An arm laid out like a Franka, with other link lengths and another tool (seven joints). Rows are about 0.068 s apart.
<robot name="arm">
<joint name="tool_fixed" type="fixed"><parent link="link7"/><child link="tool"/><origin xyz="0.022 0.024 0.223" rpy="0 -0.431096 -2.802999"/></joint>
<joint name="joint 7" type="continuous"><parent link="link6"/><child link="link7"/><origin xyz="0 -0.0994 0" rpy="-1.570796 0 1.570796"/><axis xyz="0 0 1"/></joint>
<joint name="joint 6" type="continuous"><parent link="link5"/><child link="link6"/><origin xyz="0 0 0" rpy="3.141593 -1.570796 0"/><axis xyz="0 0 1"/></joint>
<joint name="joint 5" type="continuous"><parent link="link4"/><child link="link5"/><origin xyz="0.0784 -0.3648 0" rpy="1.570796 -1.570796 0"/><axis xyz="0 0 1"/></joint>
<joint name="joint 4" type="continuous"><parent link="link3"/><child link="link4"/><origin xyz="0 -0.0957 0" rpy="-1.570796 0 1.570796"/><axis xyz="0 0 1"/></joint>
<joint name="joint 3" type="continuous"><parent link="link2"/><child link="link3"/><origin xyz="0.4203 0 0" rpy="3.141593 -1.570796 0"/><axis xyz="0 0 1"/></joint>
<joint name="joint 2" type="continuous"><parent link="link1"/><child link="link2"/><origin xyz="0 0 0" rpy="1.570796 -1.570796 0"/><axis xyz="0 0 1"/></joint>
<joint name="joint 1" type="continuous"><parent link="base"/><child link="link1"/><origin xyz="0 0 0.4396" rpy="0 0 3.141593"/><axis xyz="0 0 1"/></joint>
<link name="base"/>
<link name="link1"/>
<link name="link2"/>
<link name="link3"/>
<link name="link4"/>
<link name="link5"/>
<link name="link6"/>
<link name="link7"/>
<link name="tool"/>
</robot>
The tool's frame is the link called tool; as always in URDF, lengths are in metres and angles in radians. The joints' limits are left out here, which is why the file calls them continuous.
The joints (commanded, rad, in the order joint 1, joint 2, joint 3, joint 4, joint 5, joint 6, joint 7), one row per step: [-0.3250, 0.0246, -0.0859, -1.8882, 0.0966, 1.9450, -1.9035]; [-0.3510, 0.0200, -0.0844, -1.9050, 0.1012, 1.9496, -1.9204]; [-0.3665, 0.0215, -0.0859, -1.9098, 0.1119, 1.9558, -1.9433]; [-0.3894, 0.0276, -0.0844, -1.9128, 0.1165, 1.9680, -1.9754]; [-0.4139, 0.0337, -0.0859, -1.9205, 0.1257, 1.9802, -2.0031]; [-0.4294, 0.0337, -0.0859, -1.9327, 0.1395, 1.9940, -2.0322]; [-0.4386, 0.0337, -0.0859, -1.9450, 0.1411, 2.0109, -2.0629]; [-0.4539, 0.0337, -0.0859, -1.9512, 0.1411, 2.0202, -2.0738]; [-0.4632, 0.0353, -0.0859, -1.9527, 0.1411, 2.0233, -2.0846]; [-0.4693, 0.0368, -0.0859, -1.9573, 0.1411, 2.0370, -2.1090]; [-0.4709, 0.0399, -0.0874, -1.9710, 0.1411, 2.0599, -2.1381]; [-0.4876, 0.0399, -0.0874, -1.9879, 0.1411, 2.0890, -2.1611]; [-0.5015, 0.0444, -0.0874, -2.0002, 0.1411, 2.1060, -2.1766]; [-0.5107, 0.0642, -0.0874, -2.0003, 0.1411, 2.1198, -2.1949]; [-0.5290, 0.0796, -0.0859, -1.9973, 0.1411, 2.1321, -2.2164]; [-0.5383, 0.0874, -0.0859, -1.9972, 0.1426, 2.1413, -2.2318]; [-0.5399, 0.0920, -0.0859, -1.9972, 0.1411, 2.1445, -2.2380]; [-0.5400, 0.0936, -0.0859, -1.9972, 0.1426, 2.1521, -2.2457]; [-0.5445, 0.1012, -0.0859, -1.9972, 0.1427, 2.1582, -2.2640]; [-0.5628, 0.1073, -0.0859, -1.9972, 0.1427, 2.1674, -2.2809]
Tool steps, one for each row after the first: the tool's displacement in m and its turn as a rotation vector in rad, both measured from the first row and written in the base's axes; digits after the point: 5 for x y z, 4 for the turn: [-0.00920, -0.01058, -0.00479, 0.0062, 0.0039, -0.0097]; [-0.01207, -0.01822, -0.00740, 0.0135, -0.0018, -0.0082]; [-0.01435, -0.03041, -0.01117, 0.0129, -0.0086, -0.0006]; [-0.01914, -0.04343, -0.01714, 0.0181, -0.0129, -0.0038]; [-0.02243, -0.04982, -0.02160, 0.0255, -0.0226, 0.0027]; [-0.02448, -0.05532, -0.02572, 0.0212, -0.0292, 0.0213]; [-0.02874, -0.06338, -0.02770, 0.0181, -0.0326, 0.0157]; [-0.03101, -0.06844, -0.02901, 0.0168, -0.0333, 0.0167]; [-0.03105, -0.07324, -0.03067, 0.0098, -0.0410, 0.0333]; [-0.03070, -0.07659, -0.03651, 0.0026, -0.0471, 0.0563]; [-0.03502, -0.08648, -0.04139, -0.0082, -0.0575, 0.0590]; [-0.03925, -0.09402, -0.04792, -0.0113, -0.0576, 0.0585]; [-0.03806, -0.10172, -0.05797, -0.0118, -0.0522, 0.0658]; [-0.03944, -0.11327, -0.06429, -0.0158, -0.0520, 0.0690]; [-0.04023, -0.11959, -0.06788, -0.0183, -0.0540, 0.0732]; [-0.03997, -0.12134, -0.07023, -0.0196, -0.0521, 0.0782]; [-0.03841, -0.12260, -0.07039, -0.0235, -0.0576, 0.0842]; [-0.03818, -0.12639, -0.07423, -0.0251, -0.0568, 0.0971]; [-0.04274, -0.13710, -0.07686, -0.0301, -0.0591, 0.0946]
